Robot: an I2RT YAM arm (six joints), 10 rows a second.
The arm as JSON. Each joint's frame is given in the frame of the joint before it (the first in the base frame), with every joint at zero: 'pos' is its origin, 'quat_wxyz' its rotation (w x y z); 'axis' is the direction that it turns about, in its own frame. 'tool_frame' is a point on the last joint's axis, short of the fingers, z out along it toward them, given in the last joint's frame.
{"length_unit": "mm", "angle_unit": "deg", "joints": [
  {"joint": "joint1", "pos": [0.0, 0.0, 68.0], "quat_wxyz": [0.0, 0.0, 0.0, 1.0], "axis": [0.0, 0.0, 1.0]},
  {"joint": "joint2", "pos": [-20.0, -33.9, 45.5], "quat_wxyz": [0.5, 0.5, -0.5, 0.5], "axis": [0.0, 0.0, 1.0]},
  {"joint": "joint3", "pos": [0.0, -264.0, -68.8], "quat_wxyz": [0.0, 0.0, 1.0, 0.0], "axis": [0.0, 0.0, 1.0]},
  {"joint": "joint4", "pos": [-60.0, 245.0, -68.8], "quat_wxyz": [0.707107, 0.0, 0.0, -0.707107], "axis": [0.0, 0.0, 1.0]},
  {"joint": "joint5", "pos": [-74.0, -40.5, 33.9], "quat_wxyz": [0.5, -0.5, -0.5, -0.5], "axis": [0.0, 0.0, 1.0]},
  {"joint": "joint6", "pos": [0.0, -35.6, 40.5], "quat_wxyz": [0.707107, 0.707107, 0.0, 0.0], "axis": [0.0, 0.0, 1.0]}
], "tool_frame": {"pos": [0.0, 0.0, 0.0], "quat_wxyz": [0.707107, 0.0, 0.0, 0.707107]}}
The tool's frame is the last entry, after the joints.
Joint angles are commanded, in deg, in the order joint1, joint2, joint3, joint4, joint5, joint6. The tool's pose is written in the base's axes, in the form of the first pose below.
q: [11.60 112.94 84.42 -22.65 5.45 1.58]
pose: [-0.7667, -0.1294, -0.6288, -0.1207, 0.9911, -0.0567, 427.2, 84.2, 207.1]
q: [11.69 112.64 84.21 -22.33 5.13 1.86]
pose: [-0.7628, -0.1248, -0.6345, -0.1217, 0.9914, -0.0487, 426.5, 85.0, 208.5]
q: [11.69 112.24 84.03 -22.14 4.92 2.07]
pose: [-0.7589, -0.1203, -0.6401, -0.1209, 0.9917, -0.0429, 425.6, 85.0, 210.6]
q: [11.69 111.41 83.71 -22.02 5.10 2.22]
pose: [-0.7521, -0.1162, -0.6487, -0.1165, 0.9923, -0.0427, 423.6, 84.4, 215.0]
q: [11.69 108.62 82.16 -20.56 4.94 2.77]
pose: [-0.7226, -0.1003, -0.6840, -0.1096, 0.9935, -0.0300, 416.8, 83.1, 228.1]
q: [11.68 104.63 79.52 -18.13 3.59 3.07]
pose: [-0.6783, -0.0856, -0.7297, -0.1212, 0.9926, -0.0038, 405.7, 81.6, 244.3]
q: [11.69 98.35 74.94 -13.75 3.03 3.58]
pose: [-0.6004, -0.0606, -0.7974, -0.1238, 0.9921, 0.0179, 386.5, 78.1, 266.2]
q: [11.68 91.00 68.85 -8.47 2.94 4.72]
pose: [-0.5102, -0.0216, -0.8598, -0.1174, 0.9921, 0.0448, 361.2, 72.8, 284.9]
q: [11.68 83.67 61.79 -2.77 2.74 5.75]
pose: [-0.4224, 0.0149, -0.9063, -0.1179, 0.9905, 0.0712, 333.5, 67.2, 294.6]
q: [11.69 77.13 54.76 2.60 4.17 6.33]
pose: [-0.3441, 0.0411, -0.9380, -0.0977, 0.9920, 0.0793, 307.7, 61.0, 296.1]
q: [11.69 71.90 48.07 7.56 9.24 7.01]
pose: [-0.2783, 0.0654, -0.9583, -0.0152, 0.9973, 0.0725, 286.2, 53.4, 289.8]
